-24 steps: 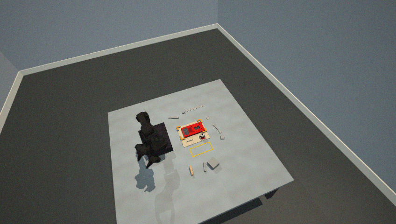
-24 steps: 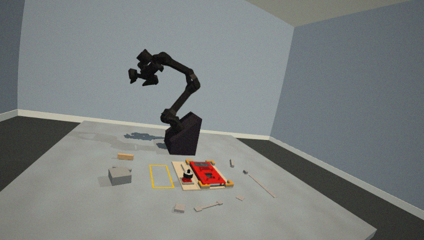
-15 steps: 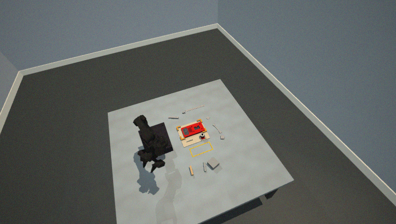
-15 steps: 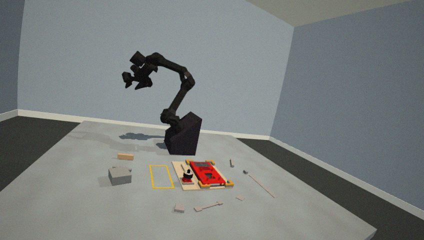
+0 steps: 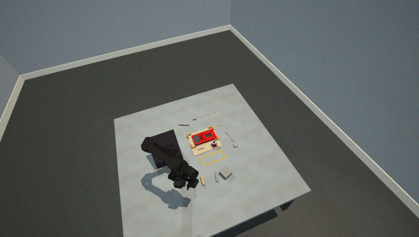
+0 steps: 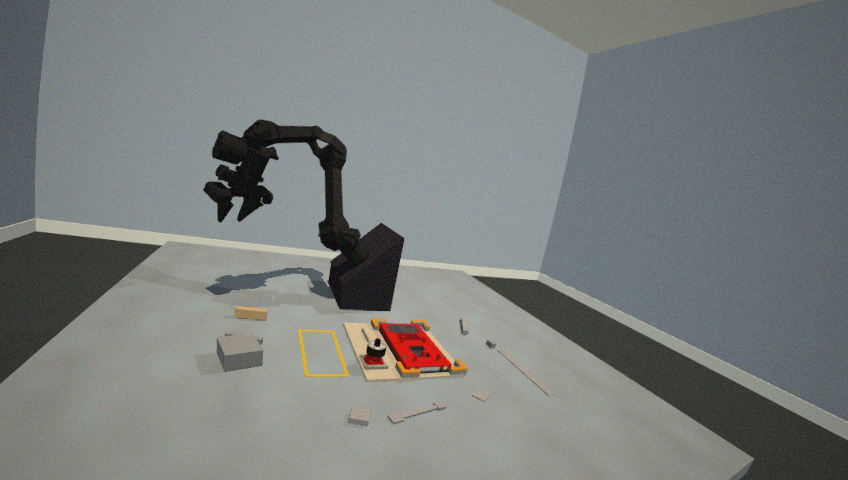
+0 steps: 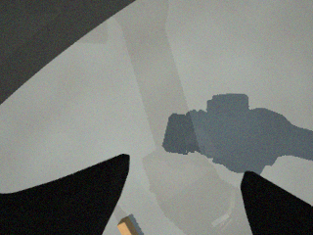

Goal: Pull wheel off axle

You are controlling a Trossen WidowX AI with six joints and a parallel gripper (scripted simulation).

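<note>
Right now my gripper tip is 34 cm short of the wheel, 34 cm to the right of it and 16 cm above it. Round my gripper tip: tan block: 14 cm ahead, 8 cm to the left, 19 cm below; black axle: 34 cm ahead, 35 cm to the left, 17 cm below; grey block: 33 cm ahead, 7 cm to the left, 18 cm below.
</note>
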